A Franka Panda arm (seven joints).
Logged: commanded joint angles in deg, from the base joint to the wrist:
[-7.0 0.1 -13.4 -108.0 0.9 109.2 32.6]
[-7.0 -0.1 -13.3 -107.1 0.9 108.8 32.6]
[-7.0 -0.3 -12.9 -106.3 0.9 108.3 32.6]
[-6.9 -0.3 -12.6 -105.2 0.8 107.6 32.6]
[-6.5 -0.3 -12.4 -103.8 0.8 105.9 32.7]
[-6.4 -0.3 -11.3 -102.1 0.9 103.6 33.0]
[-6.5 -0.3 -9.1 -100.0 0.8 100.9 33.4]
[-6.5 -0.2 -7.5 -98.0 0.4 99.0 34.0]
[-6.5 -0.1 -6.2 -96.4 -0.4 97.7 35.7]
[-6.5 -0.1 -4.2 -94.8 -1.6 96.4 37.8]
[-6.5 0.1 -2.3 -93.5 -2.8 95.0 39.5]
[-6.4 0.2 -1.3 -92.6 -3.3 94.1 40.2]
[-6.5 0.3 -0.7 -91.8 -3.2 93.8 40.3]
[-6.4 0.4 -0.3 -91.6 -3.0 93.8 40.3]
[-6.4 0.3 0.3 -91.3 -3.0 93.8 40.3]
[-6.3 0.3 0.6 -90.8 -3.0 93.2 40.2]
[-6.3 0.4 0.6 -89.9 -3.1 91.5 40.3]
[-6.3 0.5 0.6 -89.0 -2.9 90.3 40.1]
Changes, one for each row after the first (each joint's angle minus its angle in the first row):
[0.0 -0.2 0.1 0.9 0.0 -0.4 0.0]
[0.0 -0.4 0.5 1.7 0.0 -0.9 0.0]
[0.1 -0.4 0.8 2.8 -0.1 -1.6 0.0]
[0.5 -0.4 1.0 4.2 -0.1 -3.3 0.1]
[0.6 -0.4 2.1 5.9 0.0 -5.6 0.4]
[0.5 -0.4 4.3 8.0 -0.1 -8.3 0.8]
[0.5 -0.3 5.9 10.0 -0.5 -10.2 1.4]
[0.5 -0.2 7.2 11.6 -1.3 -11.5 3.1]
[0.5 -0.2 9.2 13.2 -2.5 -12.8 5.2]
[0.5 0.0 11.1 14.5 -3.7 -14.2 6.9]
[0.6 0.1 12.1 15.4 -4.2 -15.1 7.6]
[0.5 0.2 12.7 16.2 -4.1 -15.4 7.7]
[0.6 0.3 13.1 16.4 -3.9 -15.4 7.7]
[0.6 0.2 13.7 16.7 -3.9 -15.4 7.7]
[0.7 0.2 14.0 17.2 -3.9 -16.0 7.6]
[0.7 0.3 14.0 18.1 -4.0 -17.7 7.7]
[0.7 0.4 14.0 19.0 -3.8 -18.9 7.5]

